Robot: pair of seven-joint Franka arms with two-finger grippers.
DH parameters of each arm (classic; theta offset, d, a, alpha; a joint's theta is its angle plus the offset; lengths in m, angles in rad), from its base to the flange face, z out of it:
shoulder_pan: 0 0.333 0 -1.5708
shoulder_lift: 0 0 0 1.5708
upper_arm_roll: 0 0.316 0.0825 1.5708
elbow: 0 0 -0.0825 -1.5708
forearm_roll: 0 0.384 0 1.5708
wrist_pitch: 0 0 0.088 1.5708
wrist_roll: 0 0.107 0 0
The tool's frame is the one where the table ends.
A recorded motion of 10 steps. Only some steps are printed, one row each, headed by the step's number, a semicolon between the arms.
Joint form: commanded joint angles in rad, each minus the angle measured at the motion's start. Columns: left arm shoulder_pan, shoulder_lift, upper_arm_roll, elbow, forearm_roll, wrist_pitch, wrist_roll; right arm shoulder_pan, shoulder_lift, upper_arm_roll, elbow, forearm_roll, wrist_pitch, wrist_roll.
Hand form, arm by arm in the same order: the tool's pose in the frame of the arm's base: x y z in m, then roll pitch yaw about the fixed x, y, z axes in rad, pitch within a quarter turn. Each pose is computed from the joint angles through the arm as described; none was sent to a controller.
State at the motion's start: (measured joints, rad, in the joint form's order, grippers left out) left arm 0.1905 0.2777 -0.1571 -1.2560 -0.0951 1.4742 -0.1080; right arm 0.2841 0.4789 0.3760 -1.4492 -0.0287 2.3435 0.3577
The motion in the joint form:
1: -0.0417 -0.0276 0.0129 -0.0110 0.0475 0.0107 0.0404; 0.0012 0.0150 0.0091 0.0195 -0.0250 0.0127 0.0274
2: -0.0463 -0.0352 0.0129 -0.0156 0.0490 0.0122 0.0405; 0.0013 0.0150 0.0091 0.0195 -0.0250 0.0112 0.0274
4: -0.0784 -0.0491 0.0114 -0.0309 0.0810 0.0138 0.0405; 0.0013 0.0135 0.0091 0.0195 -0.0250 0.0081 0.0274
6: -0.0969 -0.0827 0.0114 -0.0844 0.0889 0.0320 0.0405; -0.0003 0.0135 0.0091 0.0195 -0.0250 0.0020 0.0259
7: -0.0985 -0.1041 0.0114 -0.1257 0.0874 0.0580 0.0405; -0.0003 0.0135 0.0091 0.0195 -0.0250 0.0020 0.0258
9: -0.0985 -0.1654 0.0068 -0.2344 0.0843 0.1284 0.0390; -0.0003 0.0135 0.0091 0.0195 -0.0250 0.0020 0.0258
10: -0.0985 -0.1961 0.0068 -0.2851 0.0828 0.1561 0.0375; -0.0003 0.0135 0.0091 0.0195 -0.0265 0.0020 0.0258
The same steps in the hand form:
1: 0.6209 0.0102 0.6137 3.0606 0.0350 0.0713; 0.6079 0.4084 0.4770 -2.8295 -0.3739 0.1702
2: 0.6190 0.0071 0.6163 3.0629 0.0304 0.0667; 0.6078 0.4084 0.4768 -2.8302 -0.3726 0.1707
4: 0.6151 -0.0106 0.6177 3.0964 0.0282 0.0356; 0.6074 0.4083 0.4774 -2.8315 -0.3713 0.1716
6: 0.6069 -0.0228 0.6147 3.1092 0.0294 0.0169; 0.6077 0.4072 0.4767 -2.8350 -0.3664 0.1734
7: 0.6030 -0.0250 0.6105 3.1103 0.0234 0.0151; 0.6077 0.4072 0.4767 -2.8351 -0.3664 0.1735
9: 0.5907 -0.0305 0.6017 3.1140 0.0008 0.0120; 0.6077 0.4072 0.4767 -2.8351 -0.3664 0.1735
10: 0.5835 -0.0318 0.5979 3.1166 -0.0068 0.0135; 0.6078 0.4072 0.4767 -2.8364 -0.3671 0.1744

